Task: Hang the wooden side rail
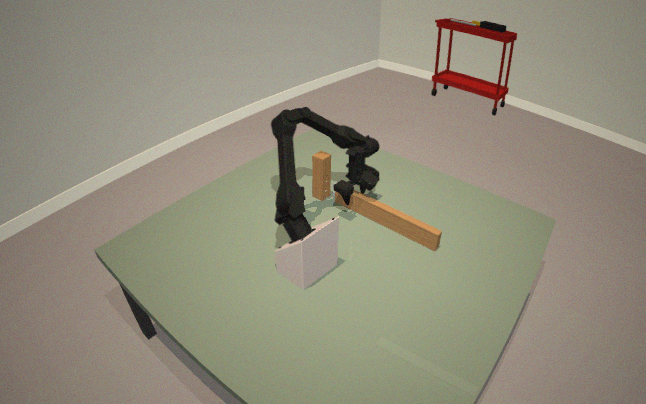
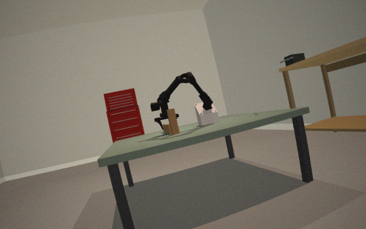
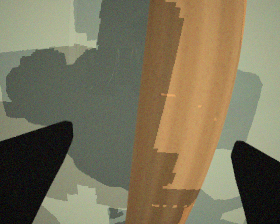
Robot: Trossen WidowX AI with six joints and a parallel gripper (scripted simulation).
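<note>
My gripper tip is now 14 cm to the right of the wooden headboard post and 5 cm below it.
</note>
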